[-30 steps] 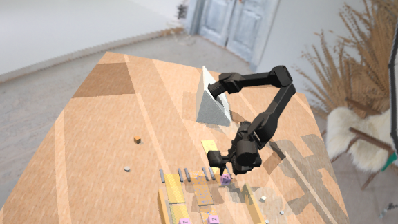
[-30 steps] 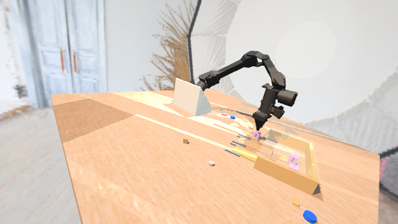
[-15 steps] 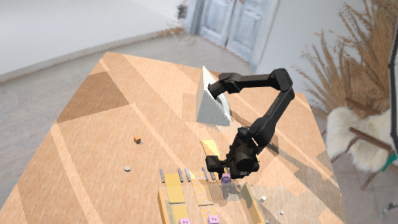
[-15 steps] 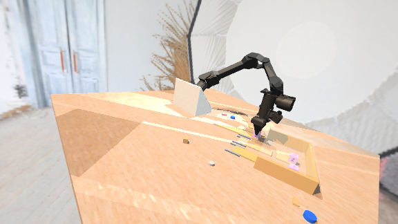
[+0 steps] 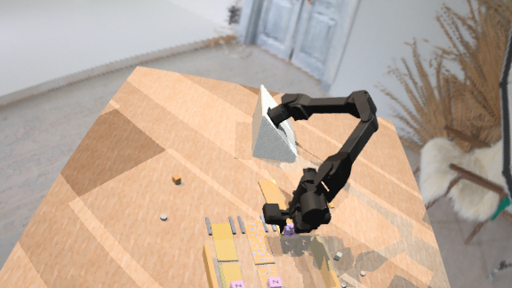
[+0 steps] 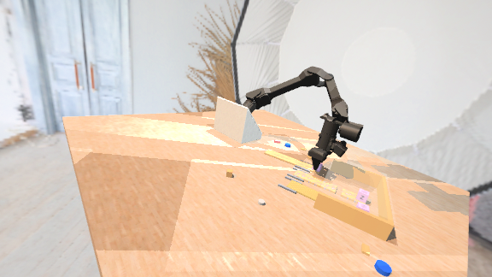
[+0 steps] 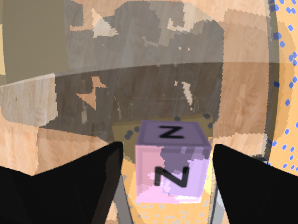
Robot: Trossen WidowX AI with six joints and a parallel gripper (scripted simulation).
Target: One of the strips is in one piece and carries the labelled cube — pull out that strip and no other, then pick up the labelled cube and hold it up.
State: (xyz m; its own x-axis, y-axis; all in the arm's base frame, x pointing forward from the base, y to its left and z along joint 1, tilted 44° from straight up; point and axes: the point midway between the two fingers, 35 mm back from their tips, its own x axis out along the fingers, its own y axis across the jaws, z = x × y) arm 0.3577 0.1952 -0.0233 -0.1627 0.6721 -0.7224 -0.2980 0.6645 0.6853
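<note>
My gripper tip is now 10 cm past the strip, 4 cm to the left of it and 1 cm above it. Also, from my gripper tip: small grey cube (5 cm ahead, 16 cm to the left); grey disc (6 cm ahead, 36 cm to the right, 1 cm below); small orange cube (10 cm behind, 37 cm to the right).
</note>
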